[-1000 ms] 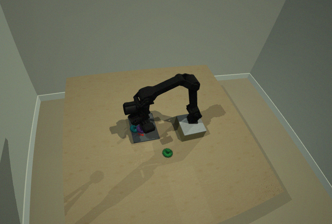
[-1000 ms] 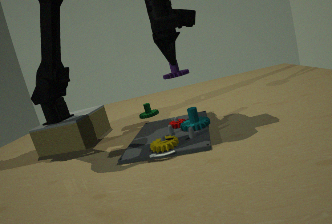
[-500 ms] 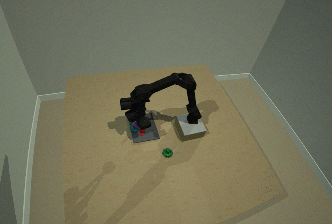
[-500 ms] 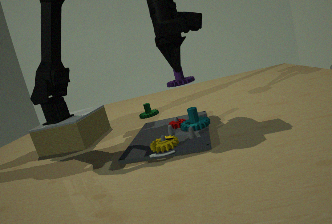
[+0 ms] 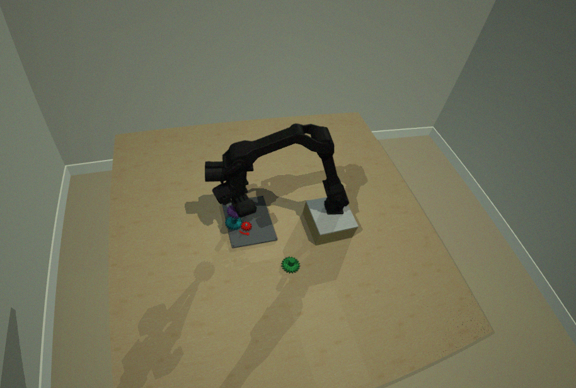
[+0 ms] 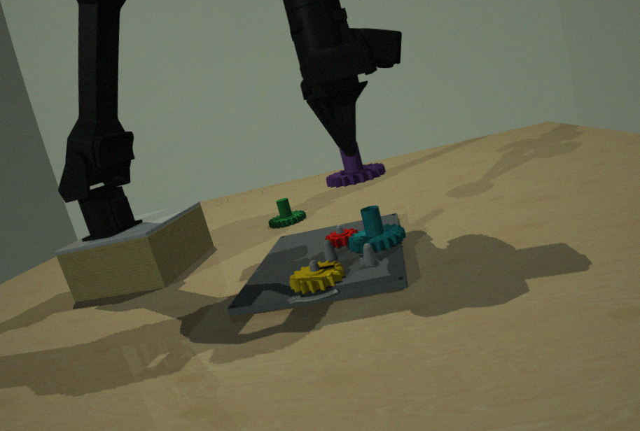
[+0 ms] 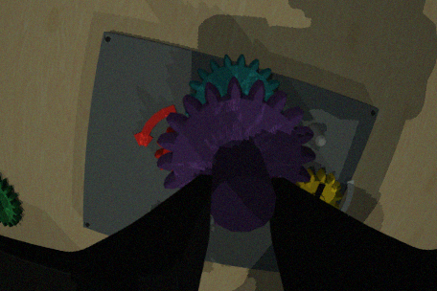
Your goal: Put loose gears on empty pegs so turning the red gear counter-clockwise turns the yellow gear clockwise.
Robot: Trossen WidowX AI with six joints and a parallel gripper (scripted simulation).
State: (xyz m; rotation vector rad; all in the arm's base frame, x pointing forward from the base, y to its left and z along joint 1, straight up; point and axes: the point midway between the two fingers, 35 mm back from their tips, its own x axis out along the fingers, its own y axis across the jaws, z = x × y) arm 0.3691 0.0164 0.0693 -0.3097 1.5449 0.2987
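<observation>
Now: the yellow gear 9 cm to the right of my gripper tip, 9 cm below it and 4 cm behind it. The rest, counted from my gripper tip: teal gear: 9 cm below, 1 cm ahead; red gear: 10 cm below, 4 cm behind, 2 cm to the left; purple gear: 1 cm below.
</observation>
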